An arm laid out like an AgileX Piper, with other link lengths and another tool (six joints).
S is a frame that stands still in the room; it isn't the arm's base.
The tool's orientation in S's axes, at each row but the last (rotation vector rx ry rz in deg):
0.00 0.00 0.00
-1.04 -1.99 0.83
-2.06 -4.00 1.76
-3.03 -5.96 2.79
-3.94 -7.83 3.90
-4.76 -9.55 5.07
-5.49 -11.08 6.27
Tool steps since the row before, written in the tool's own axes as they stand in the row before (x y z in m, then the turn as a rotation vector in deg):
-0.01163 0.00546 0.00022 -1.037 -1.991 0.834
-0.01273 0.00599 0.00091 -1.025 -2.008 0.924
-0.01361 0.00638 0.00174 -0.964 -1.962 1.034
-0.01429 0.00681 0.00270 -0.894 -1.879 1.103
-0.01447 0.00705 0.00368 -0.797 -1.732 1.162
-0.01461 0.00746 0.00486 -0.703 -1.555 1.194
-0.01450 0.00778 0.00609 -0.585 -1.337 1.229
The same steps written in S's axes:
-0.01163 0.00546 0.00022 -1.037 -1.991 0.834
-0.01284 0.00582 0.00036 -1.028 -2.006 0.925
-0.01388 0.00600 0.00056 -0.976 -1.955 1.037
-0.01479 0.00619 0.00084 -0.918 -1.865 1.108
-0.01526 0.00620 0.00119 -0.839 -1.708 1.168
-0.01578 0.00639 0.00174 -0.767 -1.520 1.199
-0.01611 0.00651 0.00243 -0.680 -1.288 1.232

